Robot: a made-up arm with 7 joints. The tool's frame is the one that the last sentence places.
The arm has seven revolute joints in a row. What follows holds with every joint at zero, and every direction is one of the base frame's.
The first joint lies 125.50 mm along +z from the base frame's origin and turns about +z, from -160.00 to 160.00 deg.
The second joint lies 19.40 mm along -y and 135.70 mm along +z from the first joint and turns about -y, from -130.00 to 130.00 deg.
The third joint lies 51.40 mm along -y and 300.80 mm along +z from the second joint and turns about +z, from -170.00 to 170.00 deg.
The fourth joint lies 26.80 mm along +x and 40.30 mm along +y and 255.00 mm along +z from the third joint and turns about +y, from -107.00 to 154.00 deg.
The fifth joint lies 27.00 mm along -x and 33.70 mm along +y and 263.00 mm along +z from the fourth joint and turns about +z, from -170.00 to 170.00 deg.
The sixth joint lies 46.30 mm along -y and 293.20 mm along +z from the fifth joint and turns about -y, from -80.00 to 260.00 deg.
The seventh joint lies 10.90 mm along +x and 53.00 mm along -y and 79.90 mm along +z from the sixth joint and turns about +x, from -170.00 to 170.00 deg.
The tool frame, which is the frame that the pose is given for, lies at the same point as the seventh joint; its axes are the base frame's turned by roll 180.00, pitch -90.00 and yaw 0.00 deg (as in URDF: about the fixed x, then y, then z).
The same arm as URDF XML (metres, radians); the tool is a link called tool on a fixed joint. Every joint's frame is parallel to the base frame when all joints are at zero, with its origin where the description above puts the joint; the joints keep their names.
<robot name="arm">
  <link name="base_link"/>
  <link name="link1"/>
  <link name="link2"/>
  <link name="link3"/>
  <link name="link4"/>
  <link name="link5"/>
  <link name="link6"/>
  <link name="link7"/>
  <link name="tool"/>
  <joint name="joint 1" type="revolute">
    <parent link="base_link"/>
    <child link="link1"/>
    <origin xyz="0.0000 0.0000 0.1255"/>
    <axis xyz="0 0 1"/>
    <limit lower="-2.7925" upper="2.7925"/>
  </joint>
  <joint name="joint 2" type="revolute">
    <parent link="link1"/>
    <child link="link2"/>
    <origin xyz="0.0000 -0.0194 0.1357"/>
    <axis xyz="0 -1 0"/>
    <limit lower="-2.2689" upper="2.2689"/>
  </joint>
  <joint name="joint 3" type="revolute">
    <parent link="link2"/>
    <child link="link3"/>
    <origin xyz="0.0000 -0.0514 0.3008"/>
    <axis xyz="0 0 1"/>
    <limit lower="-2.9671" upper="2.9671"/>
  </joint>
  <joint name="joint 4" type="revolute">
    <parent link="link3"/>
    <child link="link4"/>
    <origin xyz="0.0268 0.0403 0.2550"/>
    <axis xyz="0 1 0"/>
    <limit lower="-1.8675" upper="2.6878"/>
  </joint>
  <joint name="joint 5" type="revolute">
    <parent link="link4"/>
    <child link="link5"/>
    <origin xyz="-0.0270 0.0337 0.2630"/>
    <axis xyz="0 0 1"/>
    <limit lower="-2.9671" upper="2.9671"/>
  </joint>
  <joint name="joint 6" type="revolute">
    <parent link="link5"/>
    <child link="link6"/>
    <origin xyz="0.0000 -0.0463 0.2932"/>
    <axis xyz="0 -1 0"/>
    <limit lower="-1.3963" upper="4.5379"/>
  </joint>
  <joint name="joint 7" type="revolute">
    <parent link="link6"/>
    <child link="link7"/>
    <origin xyz="0.0109 -0.0530 0.0799"/>
    <axis xyz="1 0 0"/>
    <limit lower="-2.9671" upper="2.9671"/>
  </joint>
  <joint name="tool_fixed" type="fixed">
    <parent link="link7"/>
    <child link="tool"/>
    <origin xyz="0.0000 0.0000 0.0000" rpy="3.1416 -1.5708 0.0000"/>
  </joint>
</robot>

